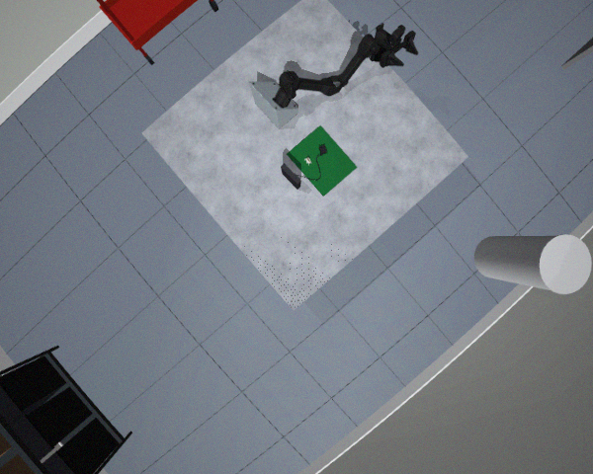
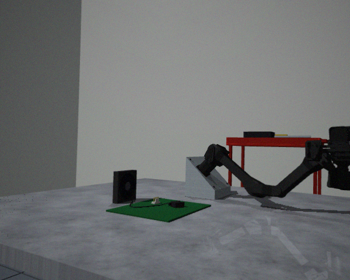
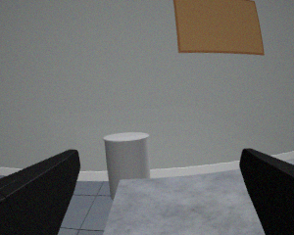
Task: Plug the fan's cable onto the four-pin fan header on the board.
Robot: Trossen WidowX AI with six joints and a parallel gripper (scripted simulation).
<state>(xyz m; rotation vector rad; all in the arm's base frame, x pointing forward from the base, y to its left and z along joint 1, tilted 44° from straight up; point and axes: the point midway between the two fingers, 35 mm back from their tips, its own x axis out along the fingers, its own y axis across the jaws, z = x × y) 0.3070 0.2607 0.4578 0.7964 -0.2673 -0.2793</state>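
My gripper tip is 60 mm past the black plug, 500 mm to the left of it and 230 mm above it. From my gripper tip the other things lie so: four-pin header (80 mm behind, 590 mm to the right, 240 mm below); black fan (70 mm behind, 720 mm to the right, 180 mm below); green board (20 mm behind, 540 mm to the right, 250 mm below).
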